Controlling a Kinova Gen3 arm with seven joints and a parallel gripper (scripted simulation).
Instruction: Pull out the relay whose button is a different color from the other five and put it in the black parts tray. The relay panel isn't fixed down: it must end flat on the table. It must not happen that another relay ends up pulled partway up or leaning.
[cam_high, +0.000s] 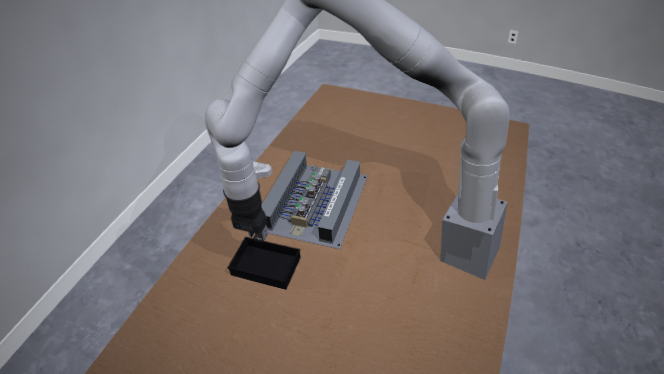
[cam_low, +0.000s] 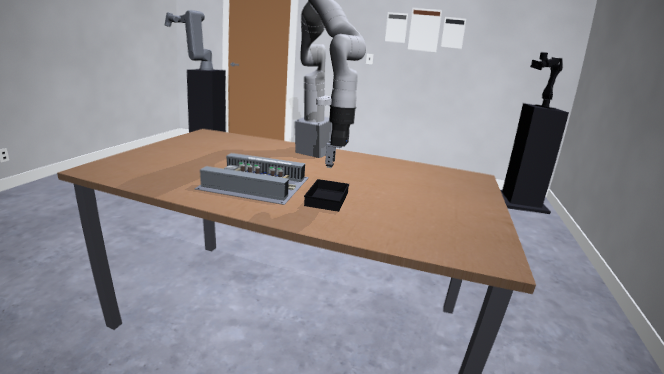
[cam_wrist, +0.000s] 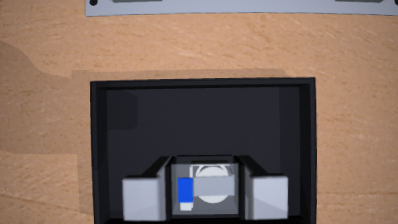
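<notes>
The k4 relay is 10 mm below my hand. Also, from my hand: black parts tray 130 mm below; then k3 relay 260 mm to the right, 90 mm below, 50 mm behind; then grey relay panel 270 mm to the right, 110 mm below, 50 mm behind.
</notes>
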